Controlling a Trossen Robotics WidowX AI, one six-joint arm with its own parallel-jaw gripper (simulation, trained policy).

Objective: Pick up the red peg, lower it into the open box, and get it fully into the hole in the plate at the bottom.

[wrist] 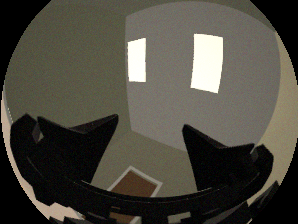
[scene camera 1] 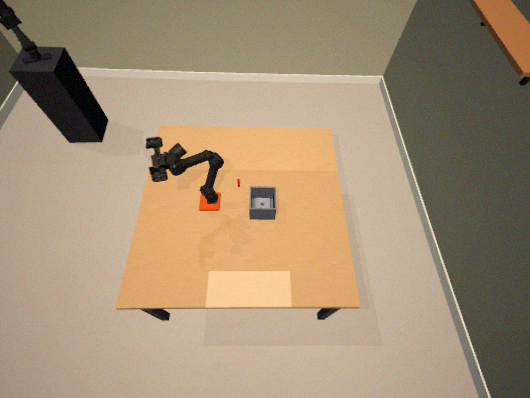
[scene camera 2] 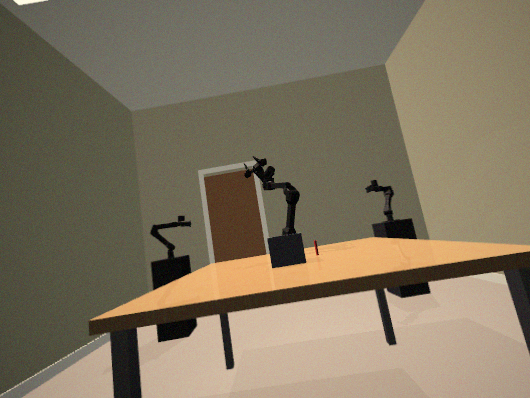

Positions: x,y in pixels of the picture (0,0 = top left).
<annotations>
A grey box shows in scene camera 1 (255,191) and in scene camera 2 (285,250); in the wrist view it is out of frame.
</annotations>
